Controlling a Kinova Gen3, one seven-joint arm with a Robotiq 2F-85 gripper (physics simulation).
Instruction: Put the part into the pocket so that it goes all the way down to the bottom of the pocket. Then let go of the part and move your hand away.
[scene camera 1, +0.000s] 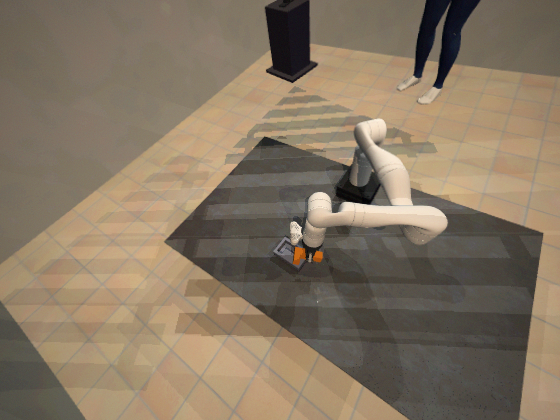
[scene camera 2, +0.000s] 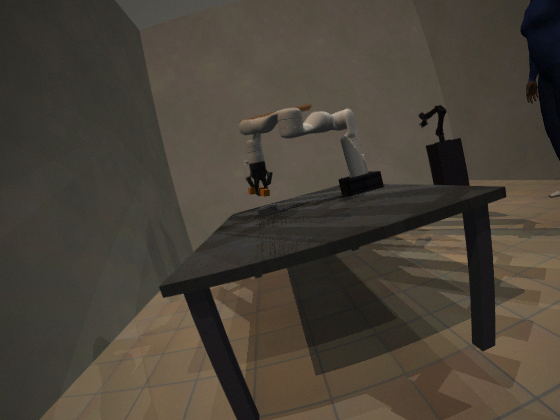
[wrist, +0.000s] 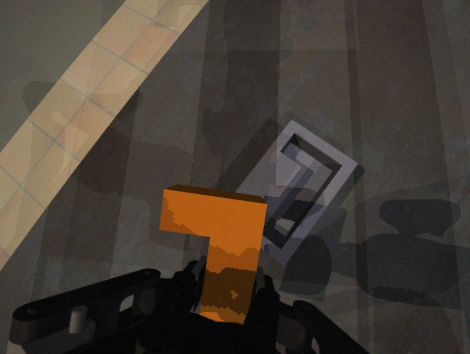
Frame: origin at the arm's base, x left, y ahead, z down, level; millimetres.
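Seen in the pictures: gripper, fingertip midpoint: (scene camera 1: 308, 256) (scene camera 2: 262, 195) (wrist: 230, 273); arm's base, origin of the base link: (scene camera 1: 358, 179) (scene camera 2: 358, 175).
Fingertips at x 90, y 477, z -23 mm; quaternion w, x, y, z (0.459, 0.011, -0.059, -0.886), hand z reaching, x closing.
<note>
Offsets run from my fingertips to a thing's top centre. Level surfaces: height alone.
The part, an orange angular block @[dx +6, dy +13, dz -53 mm] (scene camera 1: 298, 256) (scene camera 2: 264, 192) (wrist: 230, 220), is held in my gripper (scene camera 1: 309, 257) (scene camera 2: 258, 192) (wrist: 230, 273), which points down and is shut on its long leg. In the wrist view the part looks like an L, with its short arm pointing left; its near end is hidden by the gripper. The grey block with the pocket @[dx -92, dy +13, dz +66 mm] (scene camera 1: 285, 263) (scene camera 2: 268, 209) (wrist: 321, 145) lies on the table, turned askew to the part. The part hangs above the table, apart from the block, and covers the block's near left portion in the wrist view.
The dark table top @[dz +102 mm] (scene camera 1: 450, 310) (scene camera 2: 320, 230) (wrist: 150, 165) carries the arm's black base (scene camera 1: 357, 191) (scene camera 2: 361, 183) behind the gripper. A dark pedestal (scene camera 1: 289, 40) (scene camera 2: 448, 162) and a standing person (scene camera 1: 450, 45) (scene camera 2: 545, 45) are beyond the table.
</note>
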